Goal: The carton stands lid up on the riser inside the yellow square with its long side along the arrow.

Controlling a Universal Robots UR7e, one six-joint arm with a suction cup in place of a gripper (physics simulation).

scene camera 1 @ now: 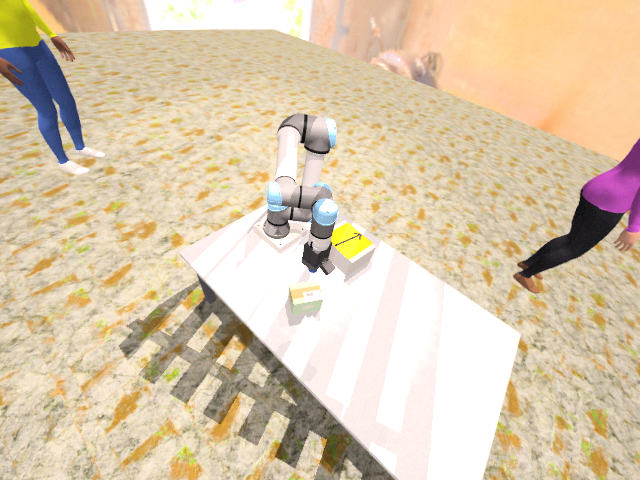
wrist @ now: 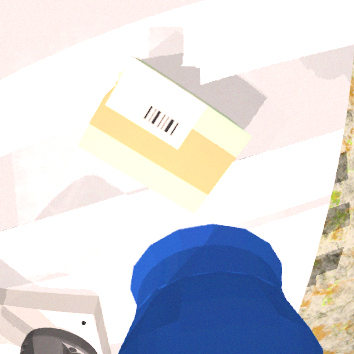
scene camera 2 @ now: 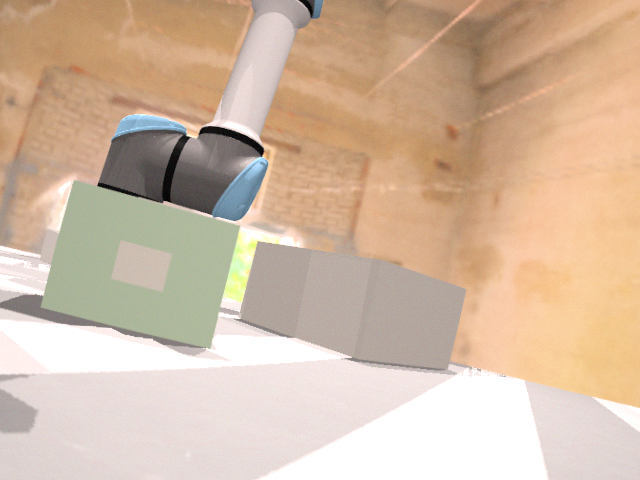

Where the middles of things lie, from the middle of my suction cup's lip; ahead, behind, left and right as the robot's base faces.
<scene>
I see my suction cup 270 mm above the carton (scene camera 2: pixel 126 261), 20 mm to the right of it and 20 mm past it. From my suction cup the other things lie so: riser (scene camera 2: pixel 369 309) 420 mm to the left, 260 mm below, 20 mm behind.
</scene>
